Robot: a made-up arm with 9 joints. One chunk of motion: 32 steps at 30 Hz.
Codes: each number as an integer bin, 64 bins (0 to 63) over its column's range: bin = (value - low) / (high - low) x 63, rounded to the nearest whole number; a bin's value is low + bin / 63 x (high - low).
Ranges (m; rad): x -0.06..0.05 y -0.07..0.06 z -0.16..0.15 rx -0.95..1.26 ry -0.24..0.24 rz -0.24..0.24
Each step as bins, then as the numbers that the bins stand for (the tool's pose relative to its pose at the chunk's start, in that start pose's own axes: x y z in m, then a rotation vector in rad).
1 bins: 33 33 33 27 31 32
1 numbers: -0.0024 -0.0019 0.0024 -0.0029 -0.0038 0.0038
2 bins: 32 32 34 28 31 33
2 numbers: -0.0041 -0.0040 0.0073 0.0322 -0.0038 0.0114
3 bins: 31 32 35 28 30 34
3 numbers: -0.0059 -0.0040 0.0122 0.0322 -0.0114 0.0190
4 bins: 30 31 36 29 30 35
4 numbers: -0.0076 -0.0060 0.0171 0.0673 -0.0114 0.0267
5 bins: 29 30 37 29 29 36
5 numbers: -0.0094 -0.0081 0.0221 0.0673 -0.0190 0.0343
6 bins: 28 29 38 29 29 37
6 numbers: -0.0111 -0.0102 0.0270 0.0673 -0.0190 0.0419
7 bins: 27 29 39 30 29 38
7 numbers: -0.0129 -0.0102 0.0319 0.1024 -0.0190 0.0495
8 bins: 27 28 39 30 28 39
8 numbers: -0.0129 -0.0122 0.0319 0.1024 -0.0267 0.0571
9 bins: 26 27 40 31 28 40
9 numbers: -0.0146 -0.0143 0.0368 0.1375 -0.0267 0.0648
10 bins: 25 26 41 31 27 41
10 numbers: -0.0163 -0.0163 0.0417 0.1375 -0.0343 0.0724
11 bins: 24 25 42 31 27 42
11 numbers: -0.0181 -0.0184 0.0467 0.1375 -0.0343 0.0800
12 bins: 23 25 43 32 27 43
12 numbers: -0.0198 -0.0184 0.0516 0.1725 -0.0343 0.0876
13 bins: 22 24 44 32 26 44
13 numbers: -0.0216 -0.0205 0.0565 0.1725 -0.0419 0.0952
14 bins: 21 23 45 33 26 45
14 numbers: -0.0233 -0.0225 0.0614 0.2076 -0.0419 0.1029
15 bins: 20 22 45 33 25 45
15 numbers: -0.0251 -0.0246 0.0614 0.2076 -0.0495 0.1029
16 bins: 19 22 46 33 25 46
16 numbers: -0.0268 -0.0246 0.0663 0.2076 -0.0495 0.1105
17 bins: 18 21 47 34 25 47
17 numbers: -0.0286 -0.0267 0.0713 0.2427 -0.0495 0.1181
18 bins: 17 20 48 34 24 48
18 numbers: -0.0303 -0.0287 0.0762 0.2427 -0.0571 0.1257
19 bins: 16 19 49 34 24 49
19 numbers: -0.0321 -0.0308 0.0811 0.2427 -0.0571 0.1333
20 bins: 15 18 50 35 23 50
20 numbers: -0.0338 -0.0329 0.0860 0.2778 -0.0648 0.1410
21 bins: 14 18 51 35 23 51
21 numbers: -0.0356 -0.0329 0.0910 0.2778 -0.0648 0.1486
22 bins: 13 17 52 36 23 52
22 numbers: -0.0373 -0.0349 0.0959 0.3129 -0.0648 0.1562
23 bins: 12 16 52 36 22 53
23 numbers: -0.0390 -0.0370 0.0959 0.3129 -0.0724 0.1638
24 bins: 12 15 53 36 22 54
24 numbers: -0.0390 -0.0390 0.1008 0.3129 -0.0724 0.1714
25 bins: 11 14 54 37 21 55
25 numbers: -0.0408 -0.0411 0.1057 0.3479 -0.0800 0.1790
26 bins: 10 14 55 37 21 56
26 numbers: -0.0425 -0.0411 0.1106 0.3479 -0.0800 0.1867
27 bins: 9 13 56 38 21 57
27 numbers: -0.0443 -0.0432 0.1156 0.3830 -0.0800 0.1943
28 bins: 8 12 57 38 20 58
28 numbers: -0.0460 -0.0452 0.1205 0.3830 -0.0876 0.2019
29 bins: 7 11 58 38 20 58
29 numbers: -0.0478 -0.0473 0.1254 0.3830 -0.0876 0.2019
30 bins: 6 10 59 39 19 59
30 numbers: -0.0495 -0.0494 0.1303 0.4181 -0.0952 0.2095
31 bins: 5 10 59 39 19 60
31 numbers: -0.0513 -0.0494 0.1303 0.4181 -0.0952 0.2171
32 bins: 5 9 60 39 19 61
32 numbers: -0.0513 -0.0514 0.1352 0.4181 -0.0952 0.2248
